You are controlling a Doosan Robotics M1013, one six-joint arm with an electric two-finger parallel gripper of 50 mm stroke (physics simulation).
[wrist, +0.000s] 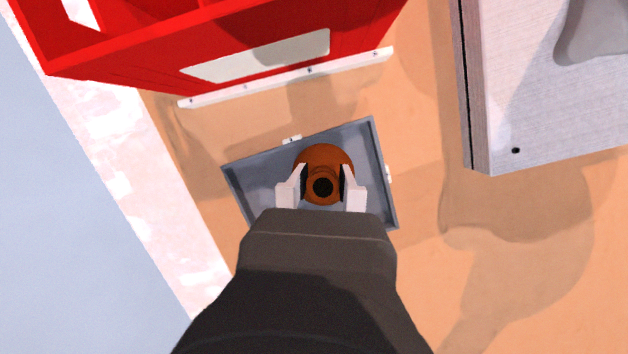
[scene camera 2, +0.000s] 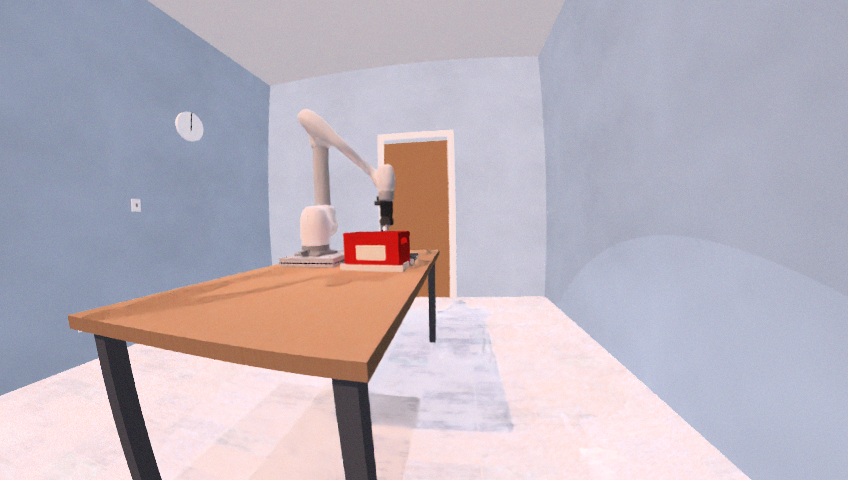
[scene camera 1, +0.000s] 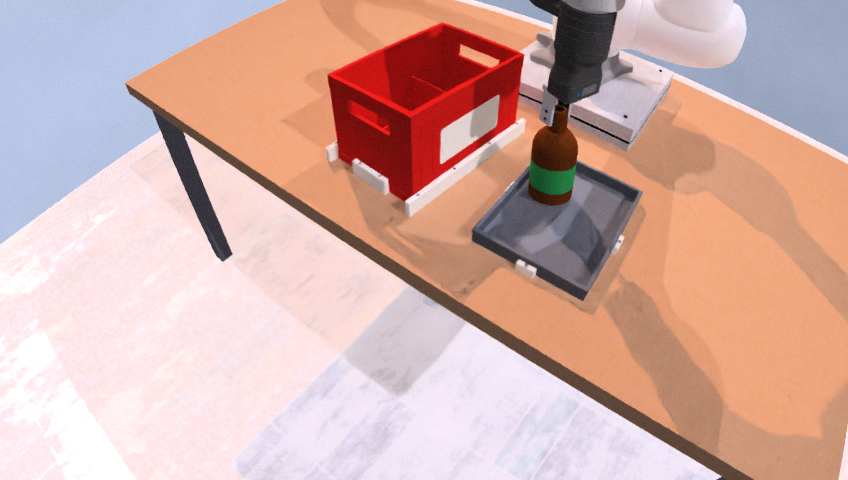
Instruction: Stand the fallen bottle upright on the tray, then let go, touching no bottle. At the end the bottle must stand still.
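Where they show: gripper, fingertip midpoint: [wrist: 323,175] [scene camera 1: 554,119]; arm's base, link origin: [scene camera 2: 316,254].
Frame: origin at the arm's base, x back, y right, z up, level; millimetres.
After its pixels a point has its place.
The brown bottle [scene camera 1: 554,147] {x -385, y -202, z 68 mm} [wrist: 322,154] {x -357, y -160, z 69 mm} with a green label is upright over the back part of the grey tray [scene camera 1: 516,230] {x -466, y -217, z -45 mm} [wrist: 270,186] {x -458, y -230, z -45 mm}. Its base is inside the rim, at or very close to the tray floor; I cannot tell whether it touches. My gripper [scene camera 1: 558,113] {x -356, y -175, z 92 mm} [scene camera 2: 385,227] {x -356, y -175, z 92 mm} [wrist: 323,175] {x -356, y -175, z 92 mm} is shut on the bottle's neck, one finger on each side, pointing down from above. The bottle's open mouth shows between the fingers in the wrist view. In the scene camera 2 view the red crate hides the bottle.
A red crate [scene camera 1: 372,147] {x -562, y 13, z 24 mm} [scene camera 2: 386,239] {x -517, y 115, z 95 mm} [wrist: 150,65] {x -496, y -68, z 92 mm} with inner dividers stands beside the tray, with white strips [scene camera 1: 464,167] {x -441, y -73, z -29 mm} [wrist: 280,79] {x -410, y -67, z -20 mm} along its base. The robot's base plate [scene camera 1: 629,126] {x -133, y -207, z 3 mm} [wrist: 540,125] {x -88, y -156, z 3 mm} lies behind the tray. Small white blocks [scene camera 1: 526,268] {x -515, y -280, z -36 mm} [wrist: 292,139] {x -407, y -151, z -35 mm} sit against the tray's sides.
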